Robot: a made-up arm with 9 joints.
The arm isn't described. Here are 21 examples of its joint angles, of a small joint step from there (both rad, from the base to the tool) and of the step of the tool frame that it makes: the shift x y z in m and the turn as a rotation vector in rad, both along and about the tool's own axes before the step.
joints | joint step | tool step
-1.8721 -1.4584 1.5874 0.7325 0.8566 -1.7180 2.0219 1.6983 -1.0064 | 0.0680 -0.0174 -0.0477 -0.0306 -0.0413 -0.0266 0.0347 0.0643 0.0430 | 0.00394 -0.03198 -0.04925 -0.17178 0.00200 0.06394
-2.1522 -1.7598 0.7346 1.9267 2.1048 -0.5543 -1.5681 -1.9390 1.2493 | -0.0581 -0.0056 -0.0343 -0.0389 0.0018 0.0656 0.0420 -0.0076 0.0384 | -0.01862 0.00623 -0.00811 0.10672 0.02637 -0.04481
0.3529 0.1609 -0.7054 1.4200 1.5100 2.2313 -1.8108 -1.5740 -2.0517 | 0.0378 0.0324 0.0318 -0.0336 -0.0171 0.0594 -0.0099 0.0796 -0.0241 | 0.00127 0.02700 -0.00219 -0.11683 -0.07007 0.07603
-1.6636 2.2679 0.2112 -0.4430 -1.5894 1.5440 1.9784 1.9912 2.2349 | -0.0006 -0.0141 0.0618 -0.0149 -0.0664 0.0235 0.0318 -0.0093 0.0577 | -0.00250 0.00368 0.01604 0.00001 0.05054 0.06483
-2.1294 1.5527 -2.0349 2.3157 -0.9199 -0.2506 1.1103 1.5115 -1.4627 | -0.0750 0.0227 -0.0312 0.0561 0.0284 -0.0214 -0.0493 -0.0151 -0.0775 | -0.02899 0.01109 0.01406 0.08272 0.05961 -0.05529
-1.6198 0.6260 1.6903 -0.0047 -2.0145 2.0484 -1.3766 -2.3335 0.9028 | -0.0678 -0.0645 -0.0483 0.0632 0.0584 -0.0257 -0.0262 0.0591 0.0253 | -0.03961 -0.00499 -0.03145 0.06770 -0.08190 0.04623
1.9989 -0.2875 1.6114 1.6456 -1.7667 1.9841 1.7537 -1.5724 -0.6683 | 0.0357 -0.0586 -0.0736 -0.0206 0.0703 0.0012 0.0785 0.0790 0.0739 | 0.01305 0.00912 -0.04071 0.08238 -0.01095 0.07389
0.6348 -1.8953 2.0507 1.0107 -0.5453 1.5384 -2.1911 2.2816 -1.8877 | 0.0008 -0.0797 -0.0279 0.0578 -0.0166 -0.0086 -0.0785 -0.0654 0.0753 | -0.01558 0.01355 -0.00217 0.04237 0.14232 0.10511
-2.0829 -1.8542 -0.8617 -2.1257 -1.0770 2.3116 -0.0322 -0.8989 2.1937 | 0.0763 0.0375 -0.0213 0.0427 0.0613 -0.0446 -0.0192 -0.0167 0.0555 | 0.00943 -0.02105 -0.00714 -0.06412 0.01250 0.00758
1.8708 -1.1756 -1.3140 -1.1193 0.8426 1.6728 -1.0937 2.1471 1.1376 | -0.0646 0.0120 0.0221 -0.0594 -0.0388 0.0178 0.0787 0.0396 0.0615 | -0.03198 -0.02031 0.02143 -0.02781 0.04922 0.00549
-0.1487 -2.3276 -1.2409 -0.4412 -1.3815 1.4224 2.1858 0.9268 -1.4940 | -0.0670 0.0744 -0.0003 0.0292 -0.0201 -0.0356 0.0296 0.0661 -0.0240 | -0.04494 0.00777 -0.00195 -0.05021 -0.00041 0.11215
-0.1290 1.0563 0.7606 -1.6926 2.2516 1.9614 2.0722 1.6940 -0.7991 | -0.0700 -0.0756 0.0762 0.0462 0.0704 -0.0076 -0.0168 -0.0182 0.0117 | 0.02956 -0.04829 -0.00952 0.03802 0.05143 -0.13038
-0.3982 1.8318 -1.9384 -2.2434 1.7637 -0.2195 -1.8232 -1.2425 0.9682 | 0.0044 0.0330 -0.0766 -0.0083 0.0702 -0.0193 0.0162 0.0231 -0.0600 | 0.00718 0.00587 -0.02499 0.12494 -0.00810 -0.00287
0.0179 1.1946 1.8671 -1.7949 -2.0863 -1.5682 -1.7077 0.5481 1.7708 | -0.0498 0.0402 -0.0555 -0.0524 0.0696 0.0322 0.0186 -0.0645 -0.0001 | -0.02425 0.03237 -0.01812 0.08839 0.07249 0.00040
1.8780 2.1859 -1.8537 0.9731 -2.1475 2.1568 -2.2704 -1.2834 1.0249 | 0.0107 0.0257 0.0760 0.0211 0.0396 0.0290 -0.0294 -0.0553 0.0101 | 0.00046 0.00332 0.02009 0.05654 0.03942 0.06013
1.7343 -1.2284 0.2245 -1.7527 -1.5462 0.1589 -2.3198 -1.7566 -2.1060 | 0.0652 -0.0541 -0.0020 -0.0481 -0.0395 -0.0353 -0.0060 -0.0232 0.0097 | 0.00303 0.00383 -0.01494 0.02242 0.03340 -0.02599
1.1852 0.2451 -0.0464 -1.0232 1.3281 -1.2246 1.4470 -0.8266 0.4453 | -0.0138 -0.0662 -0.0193 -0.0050 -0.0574 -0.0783 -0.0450 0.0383 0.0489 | -0.02859 0.00991 -0.00659 0.06121 0.17021 0.09707
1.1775 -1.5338 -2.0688 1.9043 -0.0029 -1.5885 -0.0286 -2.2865 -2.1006 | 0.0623 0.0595 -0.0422 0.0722 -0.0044 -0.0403 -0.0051 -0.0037 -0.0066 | 0.00384 -0.01625 0.01632 0.05958 -0.00237 -0.04135
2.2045 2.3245 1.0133 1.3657 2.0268 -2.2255 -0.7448 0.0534 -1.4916 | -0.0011 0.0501 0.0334 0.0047 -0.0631 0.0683 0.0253 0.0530 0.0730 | 0.00611 0.02055 -0.00326 -0.00453 0.00318 0.07024
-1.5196 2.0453 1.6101 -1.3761 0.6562 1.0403 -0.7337 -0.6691 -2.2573 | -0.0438 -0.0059 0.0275 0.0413 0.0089 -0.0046 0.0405 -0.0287 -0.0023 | 0.00306 0.00338 0.01992 0.00410 -0.05379 0.01132
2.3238 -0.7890 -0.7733 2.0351 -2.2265 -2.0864 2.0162 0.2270 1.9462 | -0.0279 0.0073 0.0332 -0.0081 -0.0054 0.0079 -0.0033 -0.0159 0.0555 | 0.00296 0.00564 0.00477 -0.02859 0.01437 0.07111
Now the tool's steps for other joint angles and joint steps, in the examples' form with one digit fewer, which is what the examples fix.
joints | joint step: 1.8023 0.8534 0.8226 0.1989 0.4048 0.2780 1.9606 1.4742 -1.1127 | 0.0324 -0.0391 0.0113 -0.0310 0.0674 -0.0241 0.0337 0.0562 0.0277
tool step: 0.0092 0.0116 0.0162 0.0269 -0.0062 0.0075
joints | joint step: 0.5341 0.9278 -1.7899 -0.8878 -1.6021 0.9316 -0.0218 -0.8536 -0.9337 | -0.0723 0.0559 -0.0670 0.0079 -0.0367 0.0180 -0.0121 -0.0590 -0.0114
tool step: 0.0146 -0.0064 0.0001 -0.0242 -0.1550 0.0560
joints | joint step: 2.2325 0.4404 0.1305 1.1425 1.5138 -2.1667 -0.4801 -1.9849 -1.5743 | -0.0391 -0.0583 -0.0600 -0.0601 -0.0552 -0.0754 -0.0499 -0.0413 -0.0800
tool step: 0.0229 0.0299 -0.0186 0.0712 0.0860 0.0898
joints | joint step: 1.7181 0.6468 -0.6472 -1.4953 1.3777 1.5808 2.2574 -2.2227 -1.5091 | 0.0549 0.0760 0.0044 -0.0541 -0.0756 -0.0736 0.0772 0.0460 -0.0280
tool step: -0.0053 -0.0300 -0.0058 -0.2555 0.0838 -0.1932
